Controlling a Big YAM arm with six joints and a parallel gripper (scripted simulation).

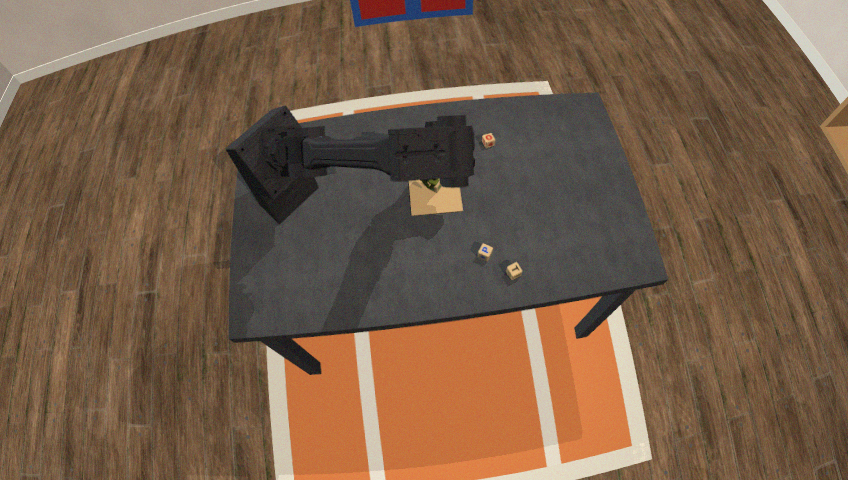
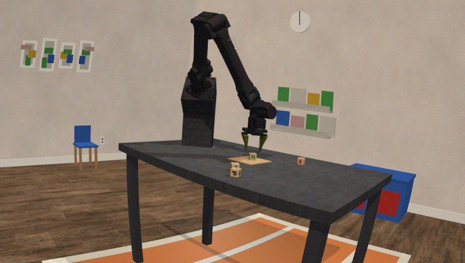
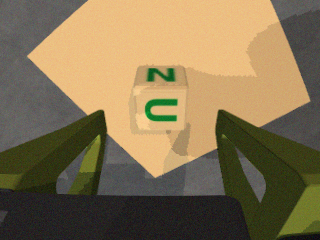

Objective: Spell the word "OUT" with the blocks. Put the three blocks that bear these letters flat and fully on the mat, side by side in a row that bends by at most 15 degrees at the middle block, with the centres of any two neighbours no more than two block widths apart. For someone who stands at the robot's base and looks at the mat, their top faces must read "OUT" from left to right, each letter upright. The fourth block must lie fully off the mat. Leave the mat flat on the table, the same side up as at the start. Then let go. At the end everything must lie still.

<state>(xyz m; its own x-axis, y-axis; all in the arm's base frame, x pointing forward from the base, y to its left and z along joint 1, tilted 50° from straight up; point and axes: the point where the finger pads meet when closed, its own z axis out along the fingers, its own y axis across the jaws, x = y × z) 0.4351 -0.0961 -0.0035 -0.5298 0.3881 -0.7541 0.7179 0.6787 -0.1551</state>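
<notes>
The green-lettered block is 3 cm below my hand. The rest, counted from my hand: O block (21 cm ahead, 8 cm to the left, 4 cm below); P block (4 cm ahead, 24 cm to the right, 4 cm below); tan mat (1 cm behind, 1 cm to the right, 5 cm below).
</notes>
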